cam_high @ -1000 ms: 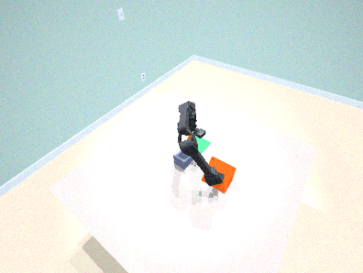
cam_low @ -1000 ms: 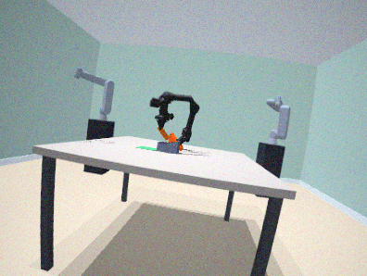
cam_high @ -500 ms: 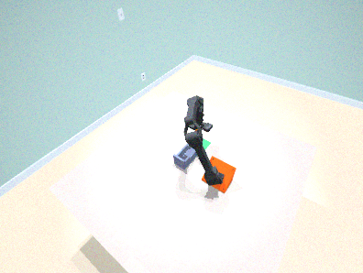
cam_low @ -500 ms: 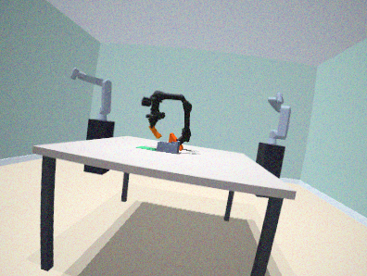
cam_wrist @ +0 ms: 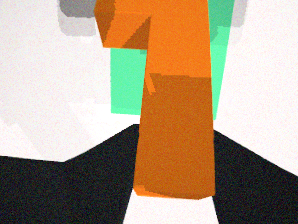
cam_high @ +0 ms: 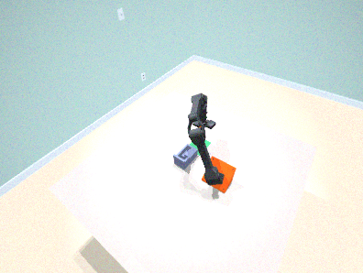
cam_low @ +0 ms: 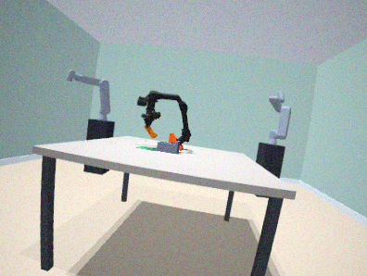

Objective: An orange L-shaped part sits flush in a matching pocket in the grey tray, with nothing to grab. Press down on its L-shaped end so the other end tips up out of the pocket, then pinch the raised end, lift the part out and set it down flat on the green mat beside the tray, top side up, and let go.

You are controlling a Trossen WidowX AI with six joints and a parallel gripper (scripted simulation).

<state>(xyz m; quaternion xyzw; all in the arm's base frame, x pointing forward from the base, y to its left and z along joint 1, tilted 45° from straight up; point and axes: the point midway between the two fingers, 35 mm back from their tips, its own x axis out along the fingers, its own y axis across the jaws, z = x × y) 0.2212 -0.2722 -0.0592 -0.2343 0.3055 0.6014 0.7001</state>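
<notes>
My gripper tip is now 170 mm above the green mat and 20 mm to the right of it. From my gripper tip the other things lie so: orange L-shaped part: 30 mm to the left, 30 mm below, 10 mm behind.
</notes>
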